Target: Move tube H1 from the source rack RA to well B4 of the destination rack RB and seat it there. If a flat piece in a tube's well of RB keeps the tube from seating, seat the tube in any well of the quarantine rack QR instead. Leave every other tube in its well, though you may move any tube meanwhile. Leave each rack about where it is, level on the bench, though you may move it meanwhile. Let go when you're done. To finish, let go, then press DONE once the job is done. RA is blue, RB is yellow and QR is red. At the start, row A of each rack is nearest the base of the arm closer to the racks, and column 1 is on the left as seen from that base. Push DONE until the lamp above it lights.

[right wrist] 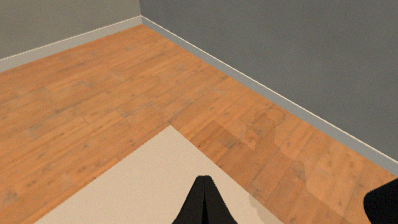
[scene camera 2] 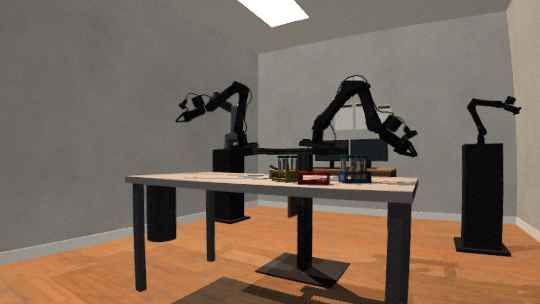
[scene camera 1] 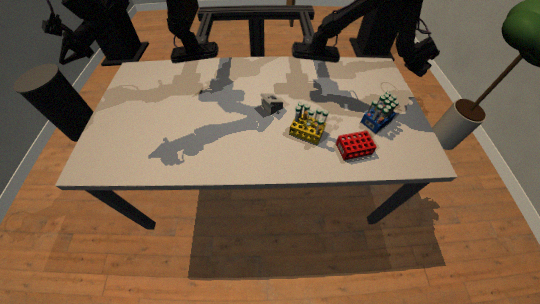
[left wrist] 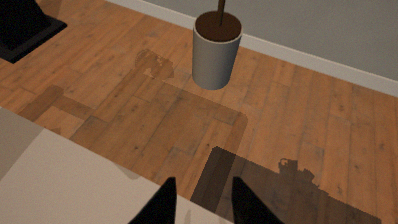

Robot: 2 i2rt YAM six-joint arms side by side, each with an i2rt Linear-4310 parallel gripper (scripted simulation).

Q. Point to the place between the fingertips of the right gripper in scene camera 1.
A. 61,63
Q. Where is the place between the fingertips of the left gripper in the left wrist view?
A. At 204,186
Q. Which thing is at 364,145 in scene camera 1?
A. A red rack QR.
